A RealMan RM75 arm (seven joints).
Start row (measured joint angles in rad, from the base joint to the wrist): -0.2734, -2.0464, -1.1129, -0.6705, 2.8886, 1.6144, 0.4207
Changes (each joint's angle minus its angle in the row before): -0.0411, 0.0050, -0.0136, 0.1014, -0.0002, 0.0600, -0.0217; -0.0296, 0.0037, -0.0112, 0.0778, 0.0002, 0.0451, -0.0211; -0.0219, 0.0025, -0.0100, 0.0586, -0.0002, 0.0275, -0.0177; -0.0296, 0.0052, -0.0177, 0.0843, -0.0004, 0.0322, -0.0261; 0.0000, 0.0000, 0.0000, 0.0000, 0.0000, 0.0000, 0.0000; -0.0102, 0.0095, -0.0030, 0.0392, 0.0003, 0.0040, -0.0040; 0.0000, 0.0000, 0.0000, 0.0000, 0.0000, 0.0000, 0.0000; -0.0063, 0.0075, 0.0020, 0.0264, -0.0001, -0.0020, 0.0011; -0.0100, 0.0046, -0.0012, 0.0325, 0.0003, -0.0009, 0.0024; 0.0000, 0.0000, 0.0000, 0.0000, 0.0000, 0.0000, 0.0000; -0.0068, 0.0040, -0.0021, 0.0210, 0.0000, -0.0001, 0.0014; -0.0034, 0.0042, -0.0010, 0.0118, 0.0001, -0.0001, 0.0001
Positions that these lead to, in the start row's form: -0.3145, -2.0414, -1.1265, -0.5691, 2.8884, 1.6744, 0.3990; -0.3441, -2.0377, -1.1377, -0.4913, 2.8886, 1.7195, 0.3779; -0.3660, -2.0352, -1.1477, -0.4327, 2.8884, 1.7470, 0.3602; -0.3956, -2.0300, -1.1654, -0.3484, 2.8880, 1.7792, 0.3341; -0.3956, -2.0300, -1.1654, -0.3484, 2.8880, 1.7792, 0.3341; -0.4058, -2.0205, -1.1684, -0.3092, 2.8883, 1.7832, 0.3301; -0.4058, -2.0205, -1.1684, -0.3092, 2.8883, 1.7832, 0.3301; -0.4121, -2.0130, -1.1664, -0.2828, 2.8882, 1.7812, 0.3312; -0.4221, -2.0084, -1.1676, -0.2503, 2.8885, 1.7803, 0.3336; -0.4221, -2.0084, -1.1676, -0.2503, 2.8885, 1.7803, 0.3336; -0.4289, -2.0044, -1.1697, -0.2293, 2.8885, 1.7802, 0.3350; -0.4323, -2.0002, -1.1707, -0.2175, 2.8886, 1.7801, 0.3351
